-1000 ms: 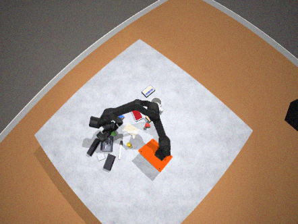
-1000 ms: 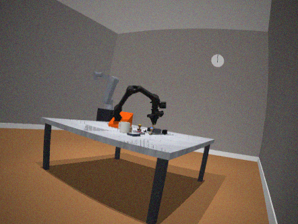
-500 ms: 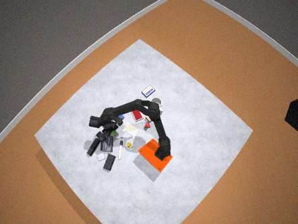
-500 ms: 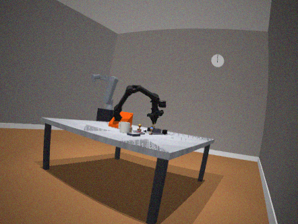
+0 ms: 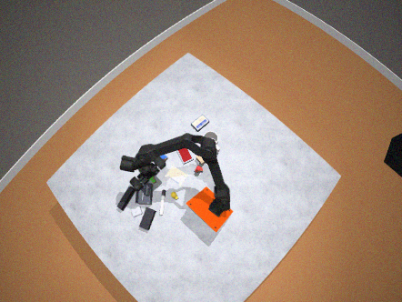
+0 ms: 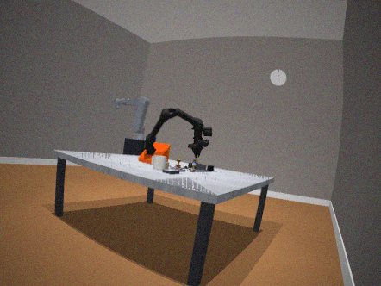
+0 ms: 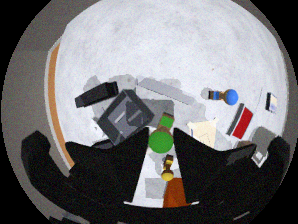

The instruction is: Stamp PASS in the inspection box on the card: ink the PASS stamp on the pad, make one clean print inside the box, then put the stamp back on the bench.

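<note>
The dark red ink pad lies 22 cm to the right of my gripper tip, 9 cm below it and 4 cm behind it. Also, from my gripper tip: green PASS stamp (2 cm below, 1 cm behind); pen (10 cm behind, 9 cm below, 5 cm to the left); tray (9 cm to the left, 9 cm below, 1 cm behind).
</note>
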